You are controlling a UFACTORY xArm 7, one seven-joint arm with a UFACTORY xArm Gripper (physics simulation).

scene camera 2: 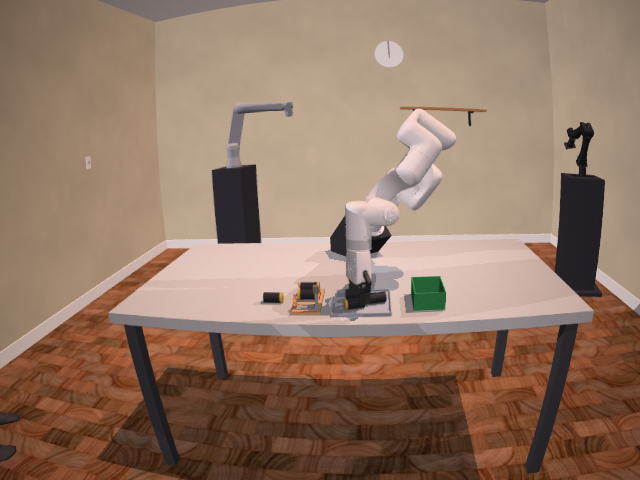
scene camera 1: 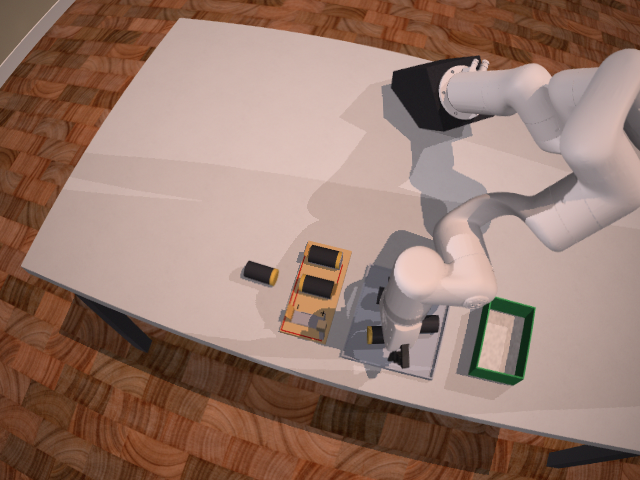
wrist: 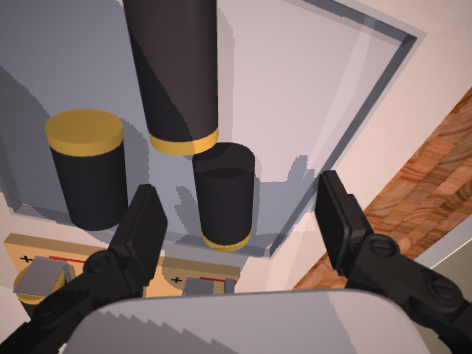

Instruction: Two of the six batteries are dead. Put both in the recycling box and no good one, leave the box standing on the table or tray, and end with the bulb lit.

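Places are measured from the arm's base along level axes (x back, y left, z down), in metres.
Where they show: gripper, between the fingertips: [scene camera 2: 359, 299] [wrist: 237, 197]; arm's base, origin of its link: [scene camera 1: 462, 92].
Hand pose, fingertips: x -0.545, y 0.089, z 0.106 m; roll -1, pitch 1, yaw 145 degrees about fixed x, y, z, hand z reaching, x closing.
Observation:
Each offset is from my fingertips to the top centre of the thing. "*": to the spot under its first point. Level surfaces: height alone.
My gripper [scene camera 1: 399, 356] [scene camera 2: 360, 297] [wrist: 237, 197] is open, low over the grey tray @(dx +0.043, dy -0.001, dz +0.022 m) [scene camera 1: 421, 362] [scene camera 2: 384, 310] [wrist: 290, 95]. In the wrist view a battery @(dx -0.001, dy -0.016, dz -0.003 m) [wrist: 225, 202], gold end toward the holder, shows between the spread fingers, nearer the left one. A second battery @(dx +0.052, dy +0.040, dz -0.003 m) [wrist: 175, 75] lies beyond it, and a third @(dx +0.075, dy -0.033, dz -0.003 m) [wrist: 92, 187] lies left of the left finger. The arm partly hides the tray in scene camera 1. The wooden holder @(* dx +0.074, dy -0.154, dz +0.024 m) [scene camera 1: 338, 273] [scene camera 2: 321, 298] [wrist: 30, 246] bears two batteries @(dx +0.085, dy -0.189, dz -0.012 m) [scene camera 1: 323, 256] @(dx +0.022, dy -0.174, dz -0.012 m) [scene camera 1: 317, 286]. A loose battery @(dx -0.002, dy -0.285, dz +0.000 m) [scene camera 1: 258, 272] [scene camera 2: 272, 297] lies left of it. No lit bulb can be made out.
The green recycling box @(dx +0.089, dy +0.203, dz -0.026 m) [scene camera 1: 481, 338] [scene camera 2: 428, 297] stands upright on the table @(dz +0.034 m) [scene camera 1: 206, 232] [scene camera 2: 217, 289], right of the tray; its visible inside holds no battery. The table's front edge runs close to the tray and holder. The arm's black base [scene camera 1: 423, 98] stands at the back.

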